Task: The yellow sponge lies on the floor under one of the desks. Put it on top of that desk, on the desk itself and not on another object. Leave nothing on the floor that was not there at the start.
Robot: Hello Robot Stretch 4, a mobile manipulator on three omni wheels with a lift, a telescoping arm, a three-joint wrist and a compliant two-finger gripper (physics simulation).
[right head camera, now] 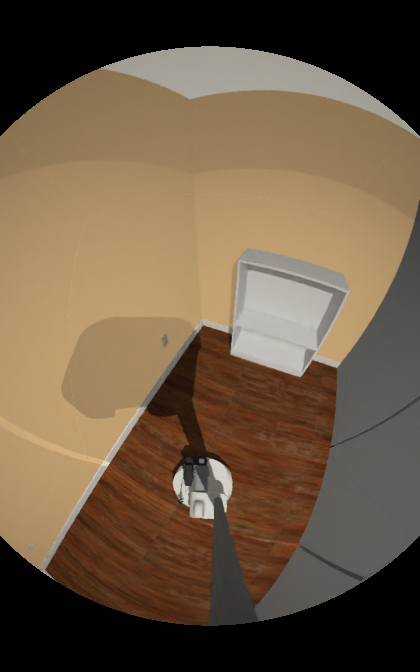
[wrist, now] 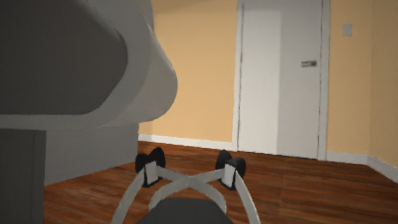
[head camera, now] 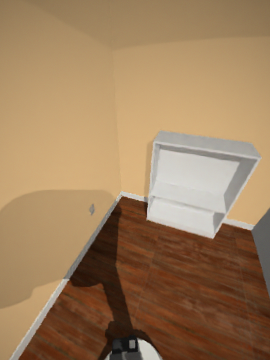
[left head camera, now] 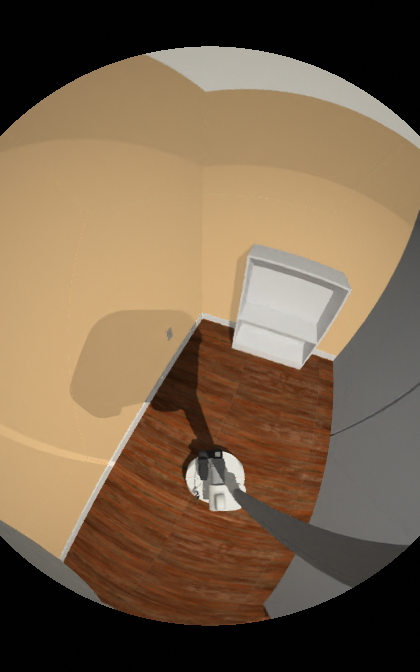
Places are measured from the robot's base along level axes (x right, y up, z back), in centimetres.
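Pixels of known places: gripper, fingertip midpoint: (wrist: pixel 190 161).
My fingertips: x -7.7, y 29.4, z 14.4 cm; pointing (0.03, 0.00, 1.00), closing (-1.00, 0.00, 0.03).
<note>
Behind a point stands the place of what it marks.
The yellow sponge and the desks do not show in these views. My gripper (wrist: pixel 190 161) {y 29.4, x -7.8, z 14.4 cm} is open in the wrist view, its two black fingertips well apart, with floor and wall showing between and behind them. In the head views the arm and wrist are folded over the robot's white round base, and the fingers are too small there to tell.
A white two-compartment shelf unit (head camera: pixel 207 144) {y 103.2, x 64.9, z -119.1 cm} (left head camera: pixel 300 261) (right head camera: pixel 295 265) stands against the far wall near the corner. A tall grey partition (left head camera: pixel 372 450) (right head camera: pixel 375 475) runs along the right. A tan wall is on the left. A white door (wrist: pixel 280 75) {y 78.3, x -87.9, z 200.7 cm} shows in the wrist view.
</note>
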